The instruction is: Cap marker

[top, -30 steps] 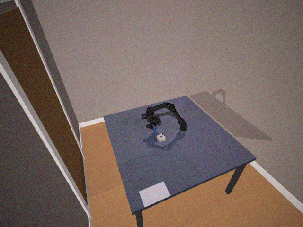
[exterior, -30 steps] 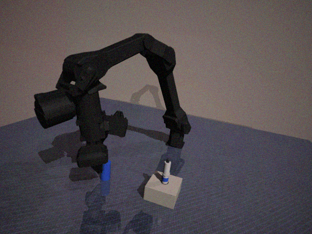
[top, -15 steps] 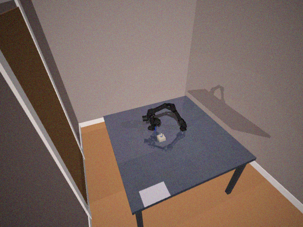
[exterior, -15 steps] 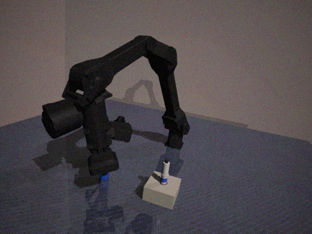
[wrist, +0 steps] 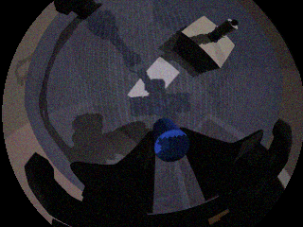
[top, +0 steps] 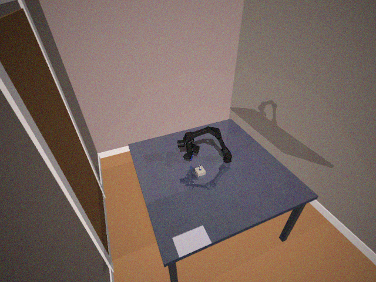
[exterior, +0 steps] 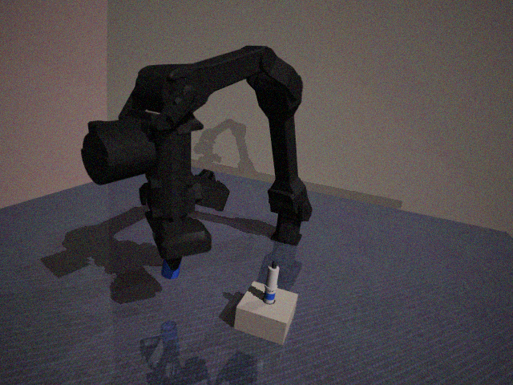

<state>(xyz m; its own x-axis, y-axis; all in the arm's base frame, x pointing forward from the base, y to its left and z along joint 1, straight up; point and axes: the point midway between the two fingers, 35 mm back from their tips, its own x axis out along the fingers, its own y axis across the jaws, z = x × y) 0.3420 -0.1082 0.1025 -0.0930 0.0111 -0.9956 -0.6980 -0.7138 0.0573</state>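
Right now the white marker is 150 mm to the left of my gripper tip, 30 mm behind it and 10 mm above it. Round my gripper tip: blue cap 10 mm above; white holder block 150 mm to the left, 50 mm below, 30 mm behind.
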